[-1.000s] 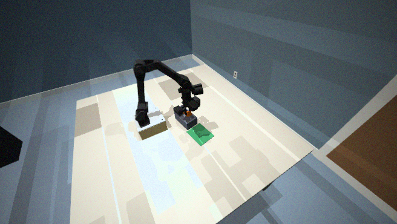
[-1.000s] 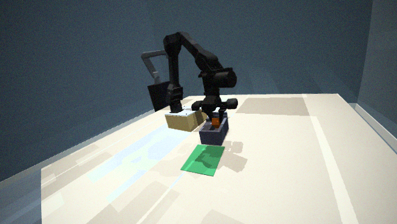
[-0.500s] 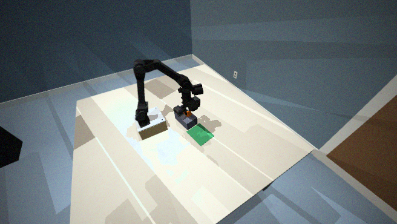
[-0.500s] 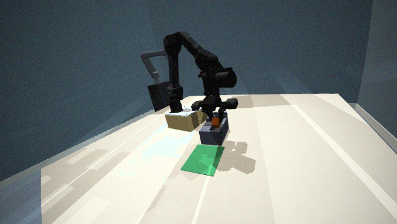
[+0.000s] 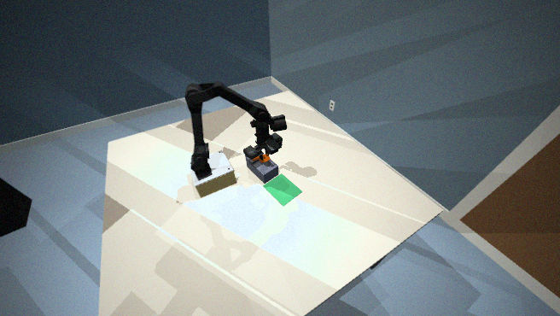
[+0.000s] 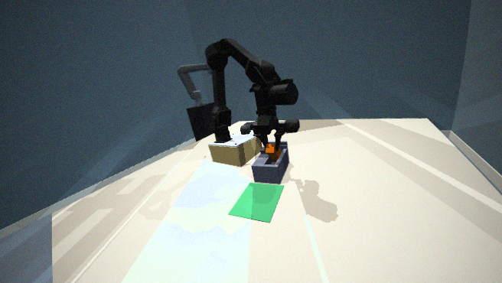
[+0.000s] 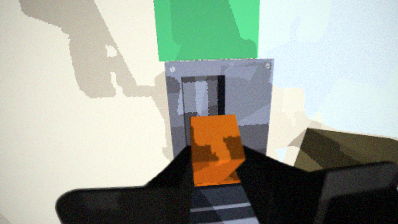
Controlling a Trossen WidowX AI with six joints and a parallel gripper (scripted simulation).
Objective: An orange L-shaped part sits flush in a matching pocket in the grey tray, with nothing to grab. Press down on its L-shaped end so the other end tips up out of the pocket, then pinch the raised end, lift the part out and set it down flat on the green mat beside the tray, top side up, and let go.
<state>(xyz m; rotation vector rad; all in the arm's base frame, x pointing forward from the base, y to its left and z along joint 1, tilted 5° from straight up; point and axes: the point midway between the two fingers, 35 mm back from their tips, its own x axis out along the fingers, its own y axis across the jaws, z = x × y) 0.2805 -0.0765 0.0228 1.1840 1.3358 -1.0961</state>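
Right now my gripper tip is 15 cm to the left of the green mat and 10 cm above it. Also, from my gripper tip: orange L-shaped part: 2 cm behind, 3 cm to the left, 3 cm below.
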